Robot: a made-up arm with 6 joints. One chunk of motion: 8 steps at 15 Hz.
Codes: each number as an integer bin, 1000 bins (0 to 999) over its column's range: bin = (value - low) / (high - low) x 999, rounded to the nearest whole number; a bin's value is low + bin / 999 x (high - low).
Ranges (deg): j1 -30..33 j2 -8..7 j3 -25..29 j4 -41..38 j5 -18..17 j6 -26..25
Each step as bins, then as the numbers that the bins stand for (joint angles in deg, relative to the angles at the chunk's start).
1 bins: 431 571 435 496 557 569
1 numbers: -2.82 0.57 -1.49 -1.78 1.51 3.05
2 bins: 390 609 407 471 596 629
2 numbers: -5.41 1.14 -3.00 -3.75 2.88 6.11
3 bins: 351 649 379 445 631 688
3 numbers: -7.86 1.74 -4.51 -5.81 4.11 9.12
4 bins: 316 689 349 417 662 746
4 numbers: -10.07 2.35 -6.14 -8.02 5.19 12.08
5 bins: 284 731 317 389 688 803
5 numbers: -12.09 2.98 -7.86 -10.24 6.10 14.99
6 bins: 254 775 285 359 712 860
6 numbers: -13.98 3.64 -9.59 -12.61 6.94 17.90
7 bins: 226 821 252 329 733 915
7 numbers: -15.75 4.33 -11.38 -14.98 7.68 20.71
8 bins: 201 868 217 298 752 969
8 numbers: -17.32 5.03 -13.27 -17.43 8.35 23.47
